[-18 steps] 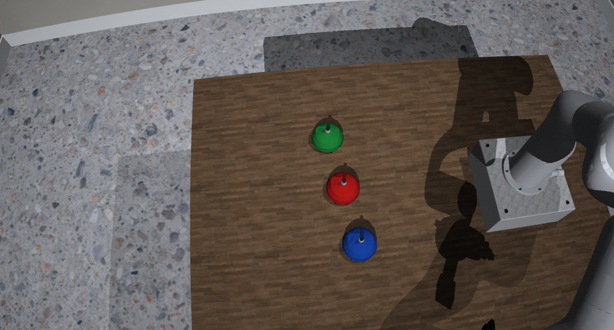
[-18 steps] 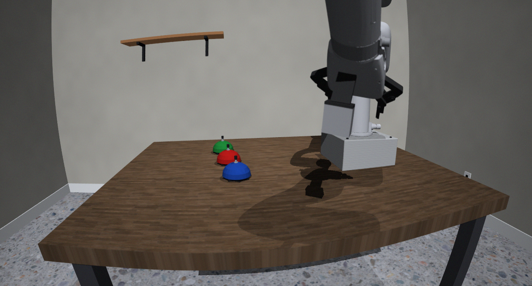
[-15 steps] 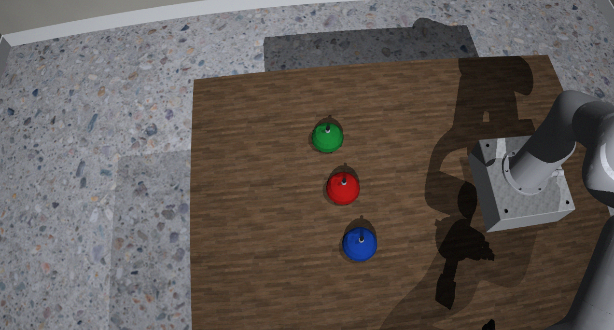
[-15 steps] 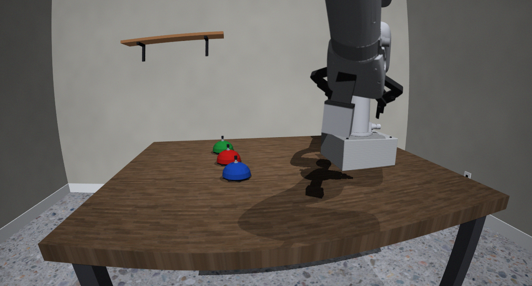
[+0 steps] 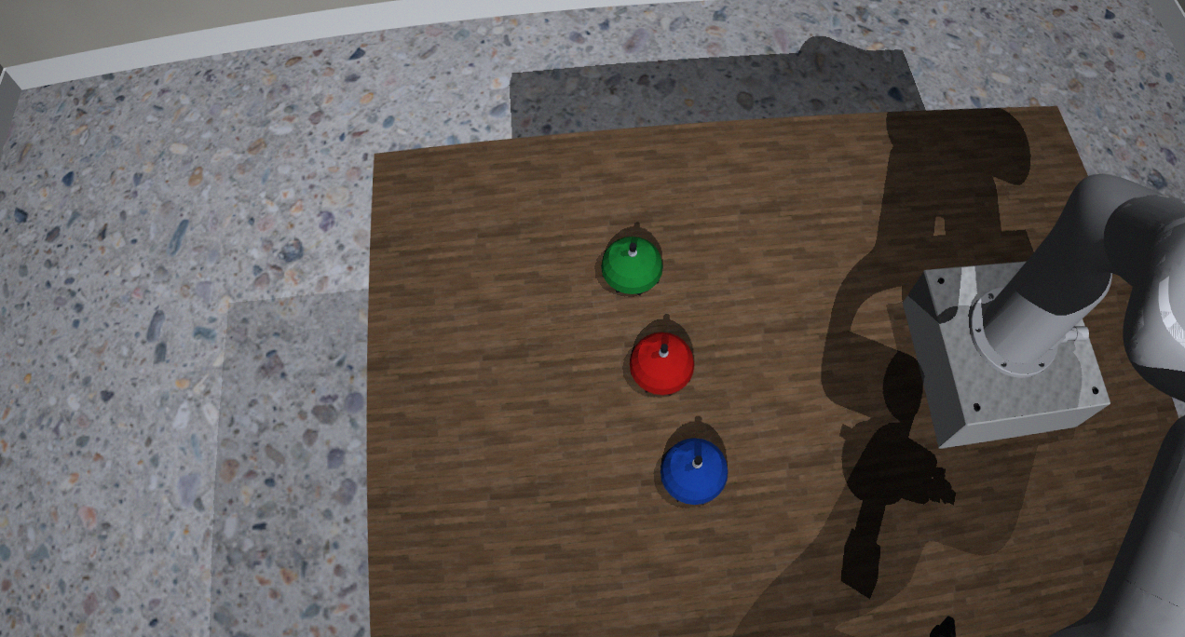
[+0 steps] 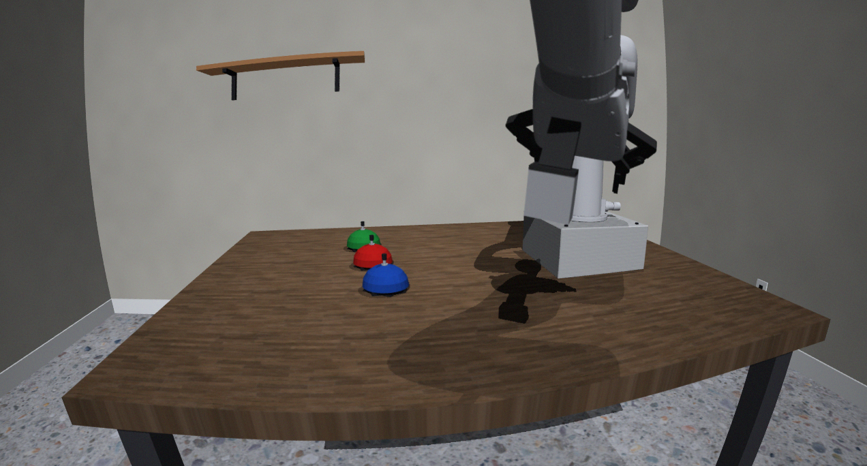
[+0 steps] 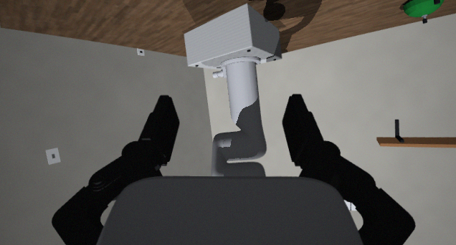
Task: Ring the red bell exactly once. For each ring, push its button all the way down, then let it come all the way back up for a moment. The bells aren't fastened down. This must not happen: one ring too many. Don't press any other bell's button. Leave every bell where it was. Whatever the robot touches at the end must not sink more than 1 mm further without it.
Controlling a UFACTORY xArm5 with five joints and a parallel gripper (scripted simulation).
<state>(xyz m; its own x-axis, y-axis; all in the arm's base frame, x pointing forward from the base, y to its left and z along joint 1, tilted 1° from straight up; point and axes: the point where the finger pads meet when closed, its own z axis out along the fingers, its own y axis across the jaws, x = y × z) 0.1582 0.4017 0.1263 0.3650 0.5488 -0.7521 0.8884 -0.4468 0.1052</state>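
My gripper is now 390 mm to the left of the red bell, 300 mm short of it and 190 mm above it. Round my hand: blue bell 260 mm ahead, 250 mm to the right, 190 mm below; then green bell 530 mm to the right, 340 mm ahead, 190 mm below.
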